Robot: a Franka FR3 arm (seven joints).
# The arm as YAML. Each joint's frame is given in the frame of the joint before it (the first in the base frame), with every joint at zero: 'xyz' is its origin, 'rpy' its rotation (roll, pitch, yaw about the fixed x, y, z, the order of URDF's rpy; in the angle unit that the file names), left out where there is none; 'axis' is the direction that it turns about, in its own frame. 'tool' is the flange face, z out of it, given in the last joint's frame.
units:
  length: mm
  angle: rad
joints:
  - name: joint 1
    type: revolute
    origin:
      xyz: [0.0, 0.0, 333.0]
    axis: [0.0, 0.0, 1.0]
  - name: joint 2
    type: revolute
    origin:
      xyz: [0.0, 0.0, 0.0]
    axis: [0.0, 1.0, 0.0]
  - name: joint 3
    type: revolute
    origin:
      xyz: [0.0, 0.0, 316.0]
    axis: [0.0, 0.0, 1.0]
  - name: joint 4
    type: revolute
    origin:
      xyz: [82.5, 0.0, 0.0]
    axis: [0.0, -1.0, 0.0]
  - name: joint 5
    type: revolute
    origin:
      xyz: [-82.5, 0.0, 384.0]
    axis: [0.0, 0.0, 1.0]
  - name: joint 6
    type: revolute
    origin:
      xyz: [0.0, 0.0, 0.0]
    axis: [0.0, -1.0, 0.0]
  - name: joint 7
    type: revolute
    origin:
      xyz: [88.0, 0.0, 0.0]
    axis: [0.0, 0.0, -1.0]
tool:
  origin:
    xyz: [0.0, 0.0, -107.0]
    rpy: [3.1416, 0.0, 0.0]
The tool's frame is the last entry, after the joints.
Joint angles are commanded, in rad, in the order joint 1, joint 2, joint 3, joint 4, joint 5, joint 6, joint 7. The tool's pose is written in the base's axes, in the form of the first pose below.
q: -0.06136 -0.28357 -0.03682 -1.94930 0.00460 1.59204 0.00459
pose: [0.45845 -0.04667 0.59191], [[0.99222 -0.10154 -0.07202], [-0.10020 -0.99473 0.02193], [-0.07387 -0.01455 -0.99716]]
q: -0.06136 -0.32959 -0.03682 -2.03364 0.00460 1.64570 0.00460
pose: [0.44669 -0.04557 0.57739], [[0.99325 -0.10122 -0.05667], [-0.10011 -0.99473 0.02203], [-0.05860 -0.01621 -0.99815]]
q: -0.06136 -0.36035 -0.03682 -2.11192 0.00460 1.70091 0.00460
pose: [0.43861 -0.04466 0.55848], [[0.99368 -0.10105 -0.04895], [-0.10006 -0.99473 0.02232], [-0.05095 -0.01728 -0.99855]]
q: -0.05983 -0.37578 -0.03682 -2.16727 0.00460 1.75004 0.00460
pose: [0.43490 -0.04347 0.54300], [[0.99424 -0.09951 -0.03979], [-0.09870 -0.99488 0.02187], [-0.04176 -0.01781 -0.99897]]
